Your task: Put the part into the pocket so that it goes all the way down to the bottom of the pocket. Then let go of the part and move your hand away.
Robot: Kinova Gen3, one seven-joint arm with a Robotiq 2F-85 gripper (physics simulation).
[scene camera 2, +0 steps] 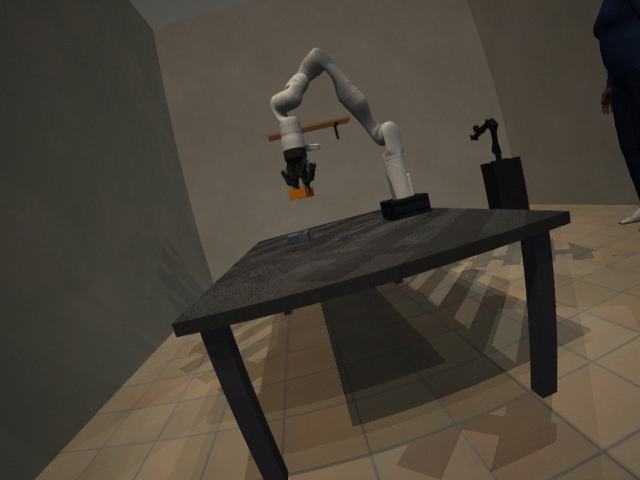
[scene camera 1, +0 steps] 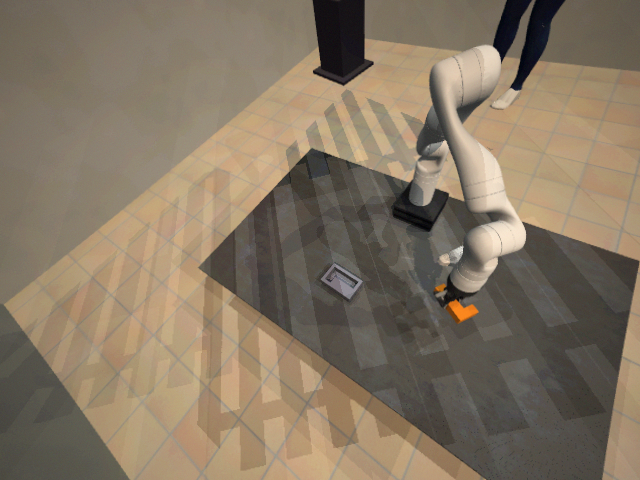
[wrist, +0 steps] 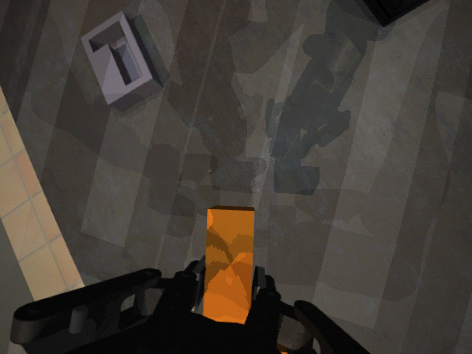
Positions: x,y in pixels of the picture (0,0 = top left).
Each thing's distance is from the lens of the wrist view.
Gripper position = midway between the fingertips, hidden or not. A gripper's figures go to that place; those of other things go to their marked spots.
gripper (wrist: 231,273): 0.17 m
orange part (wrist: 230,229): 0.14 m
grey pocket block (wrist: 125,73): 0.45 m
The marked spots on the grey pocket block and the orange part are 0.37 m apart.
